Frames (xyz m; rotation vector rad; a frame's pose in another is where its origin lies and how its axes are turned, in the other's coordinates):
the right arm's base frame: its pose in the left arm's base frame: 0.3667 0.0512 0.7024 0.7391 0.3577 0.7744
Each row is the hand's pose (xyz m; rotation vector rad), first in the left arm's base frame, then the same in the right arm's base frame.
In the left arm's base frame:
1: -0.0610 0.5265 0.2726 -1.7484 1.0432 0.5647
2: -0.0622 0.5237 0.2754 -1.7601 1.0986 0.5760
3: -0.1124 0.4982 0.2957 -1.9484 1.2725 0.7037
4: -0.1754 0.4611 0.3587 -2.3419 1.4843 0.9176
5: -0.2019 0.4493 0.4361 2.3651 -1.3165 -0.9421
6: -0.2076 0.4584 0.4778 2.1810 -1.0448 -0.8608
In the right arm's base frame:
1: 0.0759 0.1373 -0.7543 -1.7405 1.6432 -0.6739
2: 0.0729 0.1385 -0.7517 -1.7138 1.7044 -0.6714
3: 0.0197 0.1658 -0.7529 -1.7279 2.0162 -0.5483
4: -0.0520 0.2246 -0.7259 -1.8045 2.5217 -0.2760
5: -0.0808 0.2876 -0.6808 1.4792 -2.2900 -0.0769
6: -0.0791 0.3247 -0.6591 1.3023 -2.0543 -0.2625

